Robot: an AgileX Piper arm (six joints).
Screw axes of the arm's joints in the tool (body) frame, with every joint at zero. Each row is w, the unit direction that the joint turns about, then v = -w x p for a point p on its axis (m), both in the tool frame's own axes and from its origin. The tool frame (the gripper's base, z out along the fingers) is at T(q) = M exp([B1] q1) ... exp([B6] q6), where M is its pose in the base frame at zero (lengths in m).
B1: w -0.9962 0 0.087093 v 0 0.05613 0
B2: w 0 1 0 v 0.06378 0 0.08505
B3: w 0 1 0 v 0.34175 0 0.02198
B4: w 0 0 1 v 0 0 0
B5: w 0 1 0 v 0.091 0 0
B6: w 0 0 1 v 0 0 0
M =
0.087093 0 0.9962 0.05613
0 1 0 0
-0.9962 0 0.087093 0.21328
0 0 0 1
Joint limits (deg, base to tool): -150..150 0..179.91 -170..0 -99.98..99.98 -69.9..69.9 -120..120
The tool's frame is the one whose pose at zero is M.
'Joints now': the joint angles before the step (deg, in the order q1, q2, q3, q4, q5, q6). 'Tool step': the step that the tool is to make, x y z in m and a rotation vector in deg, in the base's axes. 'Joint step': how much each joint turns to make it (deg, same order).
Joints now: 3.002 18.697 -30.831 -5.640 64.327 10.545
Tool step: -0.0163 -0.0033 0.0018 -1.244 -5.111 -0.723
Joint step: -0.058 -5.799 0.196 -1.665 0.572 0.052
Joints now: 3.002 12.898 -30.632 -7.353 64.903 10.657
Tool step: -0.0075 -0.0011 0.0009 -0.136 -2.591 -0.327
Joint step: 0.038 -2.673 -0.012 -0.494 0.133 0.228
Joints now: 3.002 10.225 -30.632 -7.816 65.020 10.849
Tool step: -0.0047 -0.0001 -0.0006 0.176 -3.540 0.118
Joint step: -0.008 -2.582 0.642 -0.002 -1.606 0.114
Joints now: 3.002 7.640 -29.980 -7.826 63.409 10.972
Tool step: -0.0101 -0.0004 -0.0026 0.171 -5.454 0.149
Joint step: -0.024 -4.872 1.075 -0.026 -1.671 0.025
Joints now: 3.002 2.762 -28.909 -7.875 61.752 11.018
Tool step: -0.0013 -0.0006 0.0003 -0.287 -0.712 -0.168
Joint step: 0.034 -0.527 -0.001 -0.396 -0.166 0.030
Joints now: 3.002 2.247 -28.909 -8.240 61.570 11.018
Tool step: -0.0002 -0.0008 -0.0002 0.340 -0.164 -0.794
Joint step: -0.030 -0.111 0.064 -0.572 -0.011 0.950
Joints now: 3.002 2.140 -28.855 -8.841 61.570 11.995
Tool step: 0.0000 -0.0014 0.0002 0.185 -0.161 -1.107
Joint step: 0.015 0.011 0.002 -1.015 -0.012 1.209
